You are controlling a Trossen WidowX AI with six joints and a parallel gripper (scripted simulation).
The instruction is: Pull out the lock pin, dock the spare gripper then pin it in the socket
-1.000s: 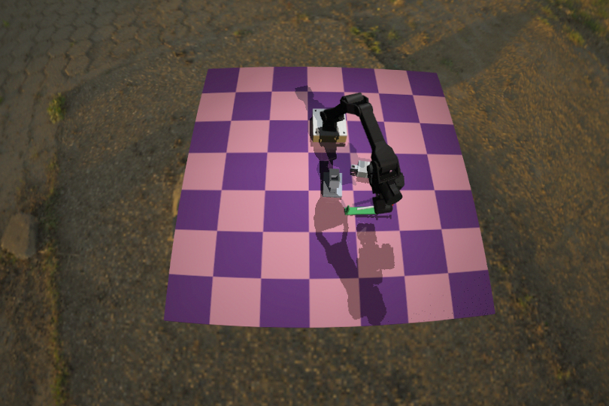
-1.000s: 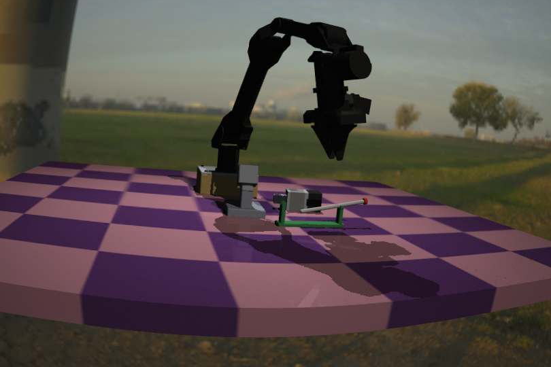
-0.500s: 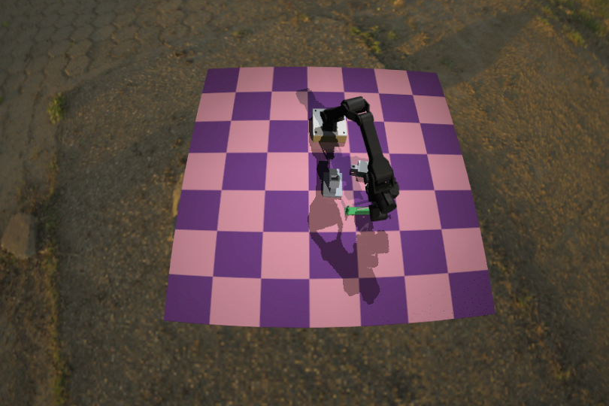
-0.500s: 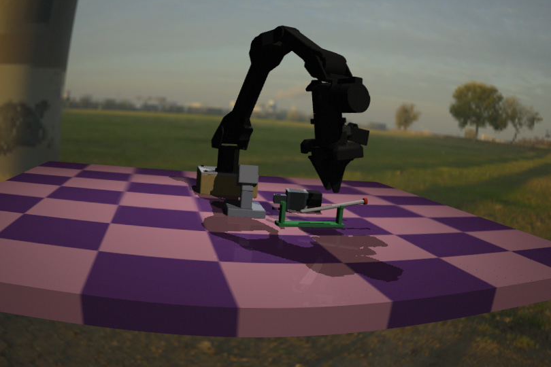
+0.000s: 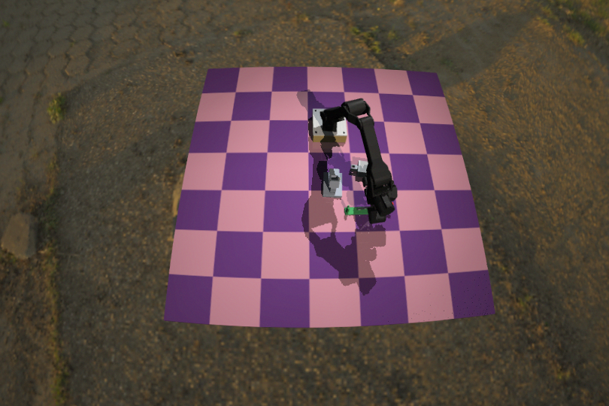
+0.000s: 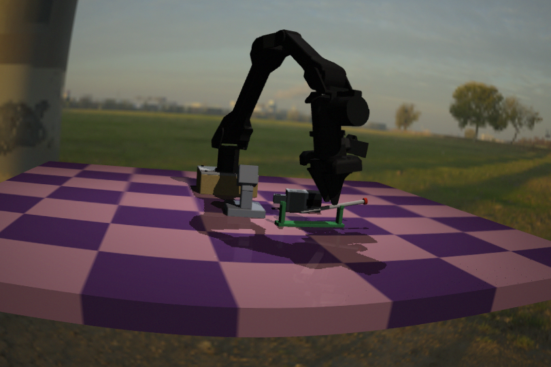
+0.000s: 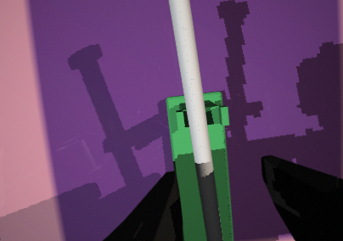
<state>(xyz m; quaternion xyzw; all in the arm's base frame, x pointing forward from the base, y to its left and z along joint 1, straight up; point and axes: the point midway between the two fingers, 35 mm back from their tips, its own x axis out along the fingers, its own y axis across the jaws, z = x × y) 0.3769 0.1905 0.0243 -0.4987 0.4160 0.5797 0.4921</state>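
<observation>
The green rack lies 4 cm to the right of my gripper tip and 2 cm below it. From my gripper tip the other things lie so: spare gripper (19 cm behind, 4 cm to the right, 3 cm below); grey mount (16 cm to the right, 10 cm behind).
</observation>
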